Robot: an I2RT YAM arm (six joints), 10 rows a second.
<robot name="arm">
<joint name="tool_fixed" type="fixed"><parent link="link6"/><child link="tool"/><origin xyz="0 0 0" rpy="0 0 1.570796"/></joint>
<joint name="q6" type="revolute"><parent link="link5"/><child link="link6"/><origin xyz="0.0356 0 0.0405" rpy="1.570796 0 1.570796"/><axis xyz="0 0 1"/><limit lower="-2.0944" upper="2.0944"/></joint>
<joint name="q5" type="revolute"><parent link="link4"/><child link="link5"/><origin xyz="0.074 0.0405 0.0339" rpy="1.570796 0 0"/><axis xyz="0 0 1"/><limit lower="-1.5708" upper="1.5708"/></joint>
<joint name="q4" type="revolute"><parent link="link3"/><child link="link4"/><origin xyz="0.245 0.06 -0.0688"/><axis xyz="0 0 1"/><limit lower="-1.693" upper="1.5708"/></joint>
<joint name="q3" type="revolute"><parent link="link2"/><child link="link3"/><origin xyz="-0.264 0 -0.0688" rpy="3.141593 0 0"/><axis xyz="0 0 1"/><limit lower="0" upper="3.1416"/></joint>
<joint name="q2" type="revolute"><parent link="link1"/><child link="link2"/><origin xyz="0.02 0.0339 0.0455" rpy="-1.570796 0 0"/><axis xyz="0 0 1"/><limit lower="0" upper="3.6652"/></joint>
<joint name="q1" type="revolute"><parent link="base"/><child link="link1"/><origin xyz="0 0 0.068"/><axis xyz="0 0 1"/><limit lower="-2.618" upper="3.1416"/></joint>
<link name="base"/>
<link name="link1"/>
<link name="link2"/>
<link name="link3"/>
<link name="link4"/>
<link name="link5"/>
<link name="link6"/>
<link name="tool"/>
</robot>
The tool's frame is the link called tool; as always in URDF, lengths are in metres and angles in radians.
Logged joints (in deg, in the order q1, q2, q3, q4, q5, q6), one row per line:
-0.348, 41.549, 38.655, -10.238, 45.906, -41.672
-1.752, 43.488, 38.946, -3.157, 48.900, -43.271
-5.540, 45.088, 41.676, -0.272, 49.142, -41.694
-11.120, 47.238, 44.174, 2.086, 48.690, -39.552
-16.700, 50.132, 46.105, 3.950, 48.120, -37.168
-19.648, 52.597, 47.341, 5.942, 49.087, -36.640
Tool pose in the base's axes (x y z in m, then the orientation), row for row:
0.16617, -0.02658, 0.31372, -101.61, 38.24, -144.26
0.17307, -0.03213, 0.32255, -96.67, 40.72, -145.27
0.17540, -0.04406, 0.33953, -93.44, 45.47, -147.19
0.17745, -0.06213, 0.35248, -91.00, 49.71, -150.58
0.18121, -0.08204, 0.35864, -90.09, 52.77, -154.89
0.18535, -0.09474, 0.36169, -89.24, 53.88, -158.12
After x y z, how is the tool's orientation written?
As angles about the fixed x, y, z axes (roll, pitch, yaw), in degrees.
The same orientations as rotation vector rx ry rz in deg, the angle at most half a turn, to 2 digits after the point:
-3.97, 108.97, -70.27
1.67, 105.23, -73.81
9.15, 101.92, -74.72
17.08, 99.21, -76.31
23.95, 97.57, -78.03
28.24, 96.51, -80.32

